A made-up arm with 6 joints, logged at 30 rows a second.
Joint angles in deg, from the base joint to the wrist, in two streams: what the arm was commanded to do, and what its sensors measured. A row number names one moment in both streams.
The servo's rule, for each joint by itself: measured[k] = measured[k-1] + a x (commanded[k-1-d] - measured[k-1]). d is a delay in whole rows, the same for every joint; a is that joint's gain. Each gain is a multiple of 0.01, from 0.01 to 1. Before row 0 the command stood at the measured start. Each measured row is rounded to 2 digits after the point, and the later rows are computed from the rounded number. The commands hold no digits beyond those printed.
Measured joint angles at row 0: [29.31, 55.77, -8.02, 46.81, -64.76, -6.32]
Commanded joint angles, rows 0 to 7: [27.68, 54.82, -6.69, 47.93, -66.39, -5.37]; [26.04, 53.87, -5.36, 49.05, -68.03, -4.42]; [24.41, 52.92, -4.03, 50.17, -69.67, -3.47]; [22.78, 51.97, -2.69, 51.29, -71.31, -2.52]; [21.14, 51.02, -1.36, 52.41, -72.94, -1.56]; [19.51, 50.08, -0.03, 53.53, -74.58, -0.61]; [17.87, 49.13, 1.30, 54.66, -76.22, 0.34]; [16.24, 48.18, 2.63, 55.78, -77.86, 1.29]
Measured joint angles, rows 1 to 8: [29.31, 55.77, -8.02, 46.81, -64.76, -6.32]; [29.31, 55.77, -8.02, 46.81, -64.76, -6.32]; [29.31, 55.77, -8.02, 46.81, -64.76, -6.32]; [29.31, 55.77, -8.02, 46.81, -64.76, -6.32]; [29.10, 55.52, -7.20, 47.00, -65.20, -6.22]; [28.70, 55.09, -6.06, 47.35, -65.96, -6.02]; [28.14, 54.53, -4.80, 47.83, -66.96, -5.74]; [27.44, 53.86, -3.49, 48.42, -68.13, -5.39]
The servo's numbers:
d 4
a 0.13 0.26 0.62 0.17 0.27 0.11

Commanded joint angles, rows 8 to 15: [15.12, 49.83, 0.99, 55.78, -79.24, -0.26]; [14.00, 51.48, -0.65, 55.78, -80.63, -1.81]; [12.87, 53.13, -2.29, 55.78, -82.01, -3.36]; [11.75, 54.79, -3.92, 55.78, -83.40, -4.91]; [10.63, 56.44, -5.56, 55.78, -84.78, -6.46]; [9.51, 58.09, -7.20, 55.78, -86.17, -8.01]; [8.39, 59.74, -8.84, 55.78, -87.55, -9.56]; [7.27, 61.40, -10.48, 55.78, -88.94, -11.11]
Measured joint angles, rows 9 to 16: [26.62, 53.12, -2.17, 49.10, -69.43, -4.97]; [25.70, 52.33, -0.84, 49.85, -70.82, -4.49]; [24.68, 51.50, 0.49, 50.67, -72.28, -3.96]; [23.58, 50.64, 1.82, 51.54, -73.79, -3.38]; [22.48, 50.43, 1.31, 52.26, -75.26, -3.04]; [21.38, 50.70, 0.09, 52.86, -76.71, -2.90]; [20.27, 51.33, -1.39, 53.36, -78.14, -2.95]; [19.16, 52.23, -2.96, 53.77, -79.56, -3.17]
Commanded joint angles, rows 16 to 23: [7.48, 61.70, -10.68, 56.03, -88.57, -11.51]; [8.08, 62.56, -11.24, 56.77, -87.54, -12.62]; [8.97, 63.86, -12.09, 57.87, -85.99, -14.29]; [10.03, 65.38, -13.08, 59.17, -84.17, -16.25]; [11.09, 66.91, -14.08, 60.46, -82.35, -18.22]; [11.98, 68.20, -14.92, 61.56, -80.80, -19.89]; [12.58, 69.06, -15.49, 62.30, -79.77, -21.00]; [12.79, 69.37, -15.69, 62.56, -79.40, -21.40]
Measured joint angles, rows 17 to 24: [18.05, 53.32, -4.57, 54.11, -80.97, -3.53]; [16.94, 54.56, -6.20, 54.39, -82.37, -4.02]; [15.83, 55.91, -7.84, 54.63, -83.77, -4.63]; [14.72, 57.34, -9.48, 54.83, -85.17, -5.34]; [13.78, 58.47, -10.22, 55.03, -86.09, -6.02]; [13.04, 59.53, -10.85, 55.33, -86.48, -6.75]; [12.51, 60.66, -11.62, 55.76, -86.35, -7.58]; [12.19, 61.89, -12.53, 56.34, -85.76, -8.53]
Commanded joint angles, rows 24 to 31: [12.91, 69.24, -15.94, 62.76, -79.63, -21.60]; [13.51, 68.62, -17.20, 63.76, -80.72, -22.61]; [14.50, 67.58, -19.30, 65.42, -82.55, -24.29]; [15.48, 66.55, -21.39, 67.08, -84.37, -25.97]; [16.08, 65.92, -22.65, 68.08, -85.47, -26.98]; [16.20, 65.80, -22.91, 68.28, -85.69, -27.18]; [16.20, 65.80, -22.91, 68.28, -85.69, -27.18]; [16.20, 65.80, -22.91, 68.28, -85.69, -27.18]
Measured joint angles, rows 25 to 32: [12.05, 63.20, -13.49, 57.04, -84.84, -9.60]; [12.04, 64.50, -14.38, 57.81, -83.75, -10.73]; [12.11, 65.69, -15.07, 58.57, -82.68, -11.86]; [12.20, 66.65, -15.45, 59.25, -81.79, -12.91]; [12.29, 67.32, -15.75, 59.85, -81.21, -13.87]; [12.45, 67.66, -16.65, 60.51, -81.08, -14.83]; [12.72, 67.64, -18.29, 61.34, -81.48, -15.87]; [13.08, 67.36, -20.21, 62.32, -82.26, -16.98]
